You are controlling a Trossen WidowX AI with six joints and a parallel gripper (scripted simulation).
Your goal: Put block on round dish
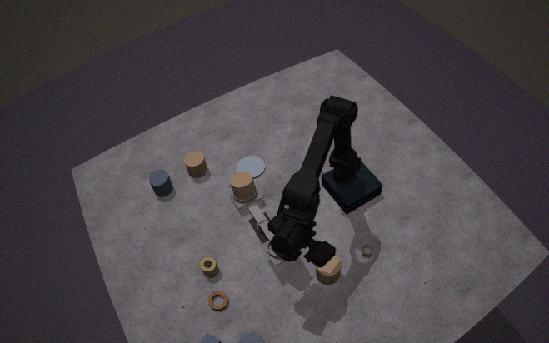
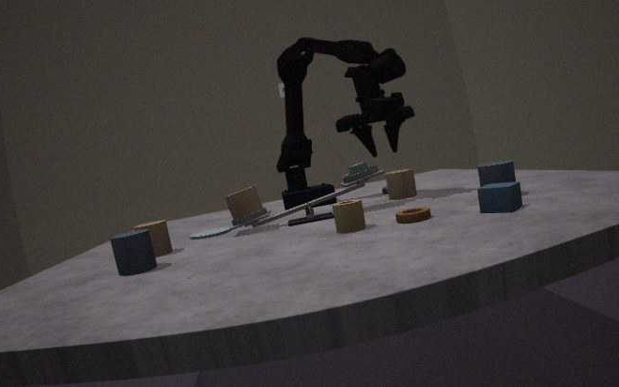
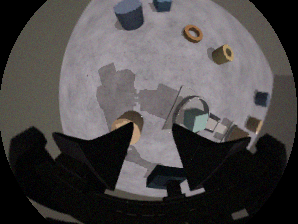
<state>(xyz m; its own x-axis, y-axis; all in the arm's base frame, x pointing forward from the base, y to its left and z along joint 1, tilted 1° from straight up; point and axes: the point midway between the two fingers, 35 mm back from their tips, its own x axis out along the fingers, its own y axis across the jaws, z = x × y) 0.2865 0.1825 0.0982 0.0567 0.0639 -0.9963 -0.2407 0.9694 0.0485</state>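
Now: the pale teal block 7 cm to the right of my gripper tip, 2 cm below it and 2 cm ahead of it. From my gripper tip the other things lie so: round dish 43 cm to the right, 11 cm below, 8 cm behind.
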